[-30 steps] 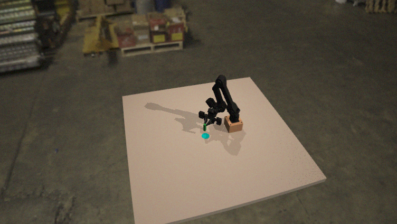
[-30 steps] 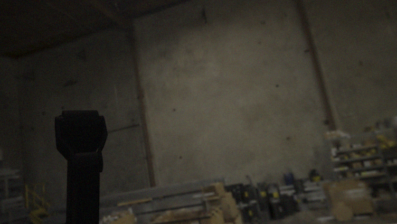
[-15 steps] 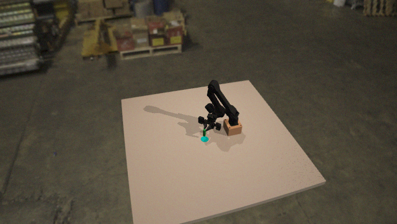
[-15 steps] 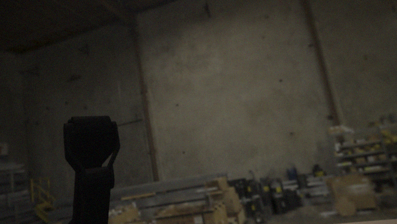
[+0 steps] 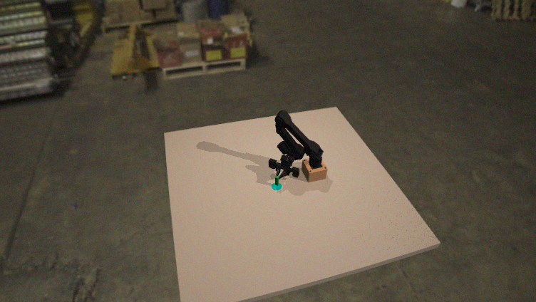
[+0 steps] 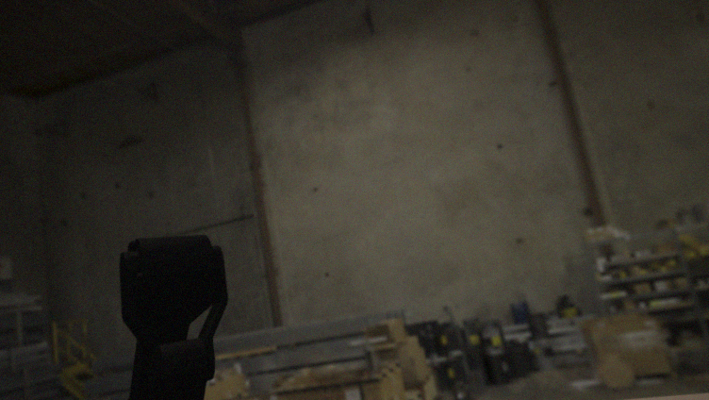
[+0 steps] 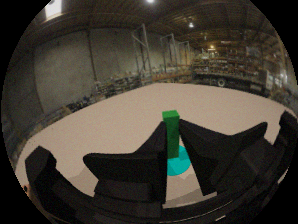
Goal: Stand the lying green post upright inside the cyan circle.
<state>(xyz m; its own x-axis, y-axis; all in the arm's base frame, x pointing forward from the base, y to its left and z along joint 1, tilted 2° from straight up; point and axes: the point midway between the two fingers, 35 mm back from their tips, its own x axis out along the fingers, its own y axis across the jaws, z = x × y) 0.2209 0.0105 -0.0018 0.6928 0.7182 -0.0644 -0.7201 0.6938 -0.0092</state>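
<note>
My gripper tip is 7 cm above the cyan circle. Round my gripper tip: green post 2 cm below.
</note>
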